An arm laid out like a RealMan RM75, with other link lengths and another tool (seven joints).
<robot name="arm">
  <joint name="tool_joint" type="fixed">
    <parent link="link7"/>
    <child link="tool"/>
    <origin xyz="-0.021 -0.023 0.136" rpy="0 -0.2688 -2.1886"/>
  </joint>
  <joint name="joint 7" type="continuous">
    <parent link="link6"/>
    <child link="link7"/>
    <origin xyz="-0.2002 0 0" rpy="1.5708 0 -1.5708"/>
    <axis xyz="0 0 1"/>
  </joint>
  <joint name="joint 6" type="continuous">
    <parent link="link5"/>
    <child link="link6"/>
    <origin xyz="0 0 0" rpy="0 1.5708 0"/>
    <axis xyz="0 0 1"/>
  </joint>
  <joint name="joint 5" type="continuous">
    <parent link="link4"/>
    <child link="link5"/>
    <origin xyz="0 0.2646 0" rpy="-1.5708 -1.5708 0"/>
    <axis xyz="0 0 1"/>
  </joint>
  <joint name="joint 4" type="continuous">
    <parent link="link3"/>
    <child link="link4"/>
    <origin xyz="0 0 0" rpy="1.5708 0 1.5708"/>
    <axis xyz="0 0 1"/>
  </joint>
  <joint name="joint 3" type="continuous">
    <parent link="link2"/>
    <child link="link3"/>
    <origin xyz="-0.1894 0 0" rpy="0 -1.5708 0"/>
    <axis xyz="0 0 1"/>
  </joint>
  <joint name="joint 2" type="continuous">
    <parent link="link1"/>
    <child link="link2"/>
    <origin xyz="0 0 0" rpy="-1.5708 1.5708 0"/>
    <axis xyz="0 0 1"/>
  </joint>
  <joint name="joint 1" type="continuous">
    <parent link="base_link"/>
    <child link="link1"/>
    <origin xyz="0 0 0.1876"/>
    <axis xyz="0 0 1"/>
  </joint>
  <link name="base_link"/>
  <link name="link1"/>
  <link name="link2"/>
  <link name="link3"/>
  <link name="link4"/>
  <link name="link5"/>
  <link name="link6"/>
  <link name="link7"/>
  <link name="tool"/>
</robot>
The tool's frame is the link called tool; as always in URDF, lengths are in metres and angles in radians. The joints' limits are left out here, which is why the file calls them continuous.
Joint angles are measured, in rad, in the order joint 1, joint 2, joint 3, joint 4, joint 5, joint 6, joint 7. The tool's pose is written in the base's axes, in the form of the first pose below.
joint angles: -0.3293 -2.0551 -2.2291 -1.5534 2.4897 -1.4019 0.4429
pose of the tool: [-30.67, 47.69, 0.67, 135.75, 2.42, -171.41]
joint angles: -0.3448 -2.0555 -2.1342 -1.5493 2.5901 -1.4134 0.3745
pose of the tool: [-31.44, 46.74, -1.39, 138.82, -2.17, -168.78]
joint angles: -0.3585 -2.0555 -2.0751 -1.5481 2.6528 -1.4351 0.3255
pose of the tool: [-31.77, 45.88, -2.58, 140.78, -5.16, -167.09]
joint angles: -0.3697 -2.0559 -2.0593 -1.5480 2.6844 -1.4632 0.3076
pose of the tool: [-32.01, 45.15, -2.95, 141.99, -6.65, -166.02]
